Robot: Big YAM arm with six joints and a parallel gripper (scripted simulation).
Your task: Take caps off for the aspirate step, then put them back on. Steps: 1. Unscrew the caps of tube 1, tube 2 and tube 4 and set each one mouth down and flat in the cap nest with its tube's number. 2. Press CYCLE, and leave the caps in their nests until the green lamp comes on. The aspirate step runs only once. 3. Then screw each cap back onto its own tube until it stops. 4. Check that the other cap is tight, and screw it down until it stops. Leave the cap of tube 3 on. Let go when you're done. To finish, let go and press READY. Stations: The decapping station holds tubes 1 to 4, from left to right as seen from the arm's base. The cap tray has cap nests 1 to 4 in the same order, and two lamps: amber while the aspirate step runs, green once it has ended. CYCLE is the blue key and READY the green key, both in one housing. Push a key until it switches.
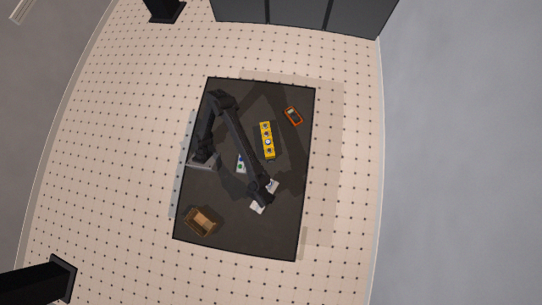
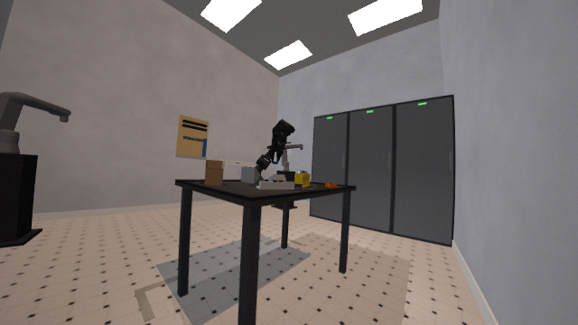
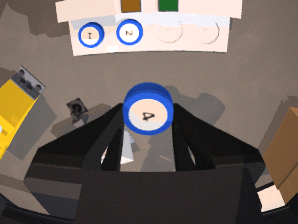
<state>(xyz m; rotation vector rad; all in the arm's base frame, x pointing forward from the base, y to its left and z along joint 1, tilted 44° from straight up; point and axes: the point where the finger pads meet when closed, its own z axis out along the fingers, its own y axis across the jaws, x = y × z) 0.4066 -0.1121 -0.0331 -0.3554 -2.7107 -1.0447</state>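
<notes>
Now: the green key 150 mm behind my hand, 110 mm to the left of it and 100 mm below it. From my hand the other things lie so: blue key: 160 mm behind, 160 mm to the left, 100 mm below; then grey key housing: 130 mm behind, 140 mm to the left, 120 mm below; then cardboard box: 280 mm behind, 270 mm to the right, 110 mm below.
</notes>
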